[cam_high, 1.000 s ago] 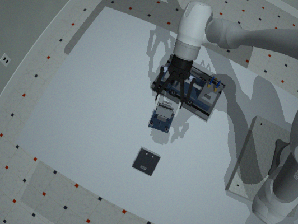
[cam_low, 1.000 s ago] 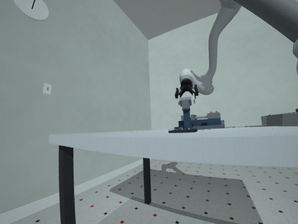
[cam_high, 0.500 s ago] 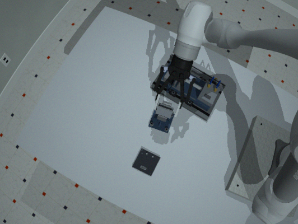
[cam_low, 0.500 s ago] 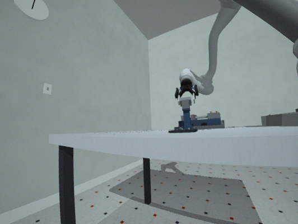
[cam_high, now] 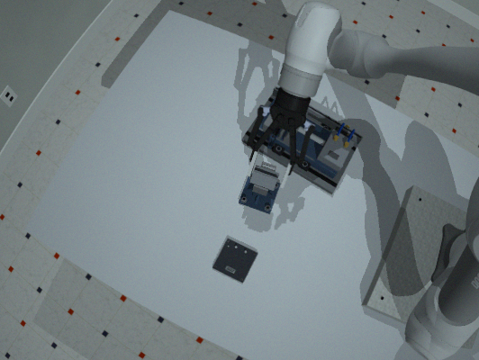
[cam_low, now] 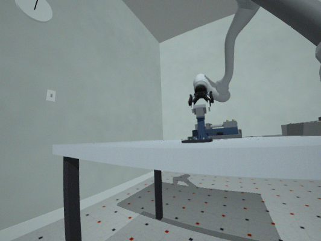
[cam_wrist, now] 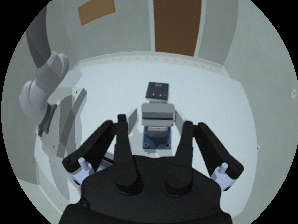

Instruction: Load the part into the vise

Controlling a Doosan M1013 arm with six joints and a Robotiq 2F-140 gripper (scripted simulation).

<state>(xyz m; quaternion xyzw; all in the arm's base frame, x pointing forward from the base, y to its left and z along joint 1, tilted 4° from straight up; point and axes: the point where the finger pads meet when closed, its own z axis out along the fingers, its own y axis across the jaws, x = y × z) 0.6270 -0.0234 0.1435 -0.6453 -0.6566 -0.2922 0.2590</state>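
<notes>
Now: hand 1 cm to the right of the part and 1 cm above it. The rest, counted from my hand: vise (6 cm behind, 17 cm to the right, 13 cm below); then air cylinder (15 cm behind, 15 cm to the right, 9 cm below).
</notes>
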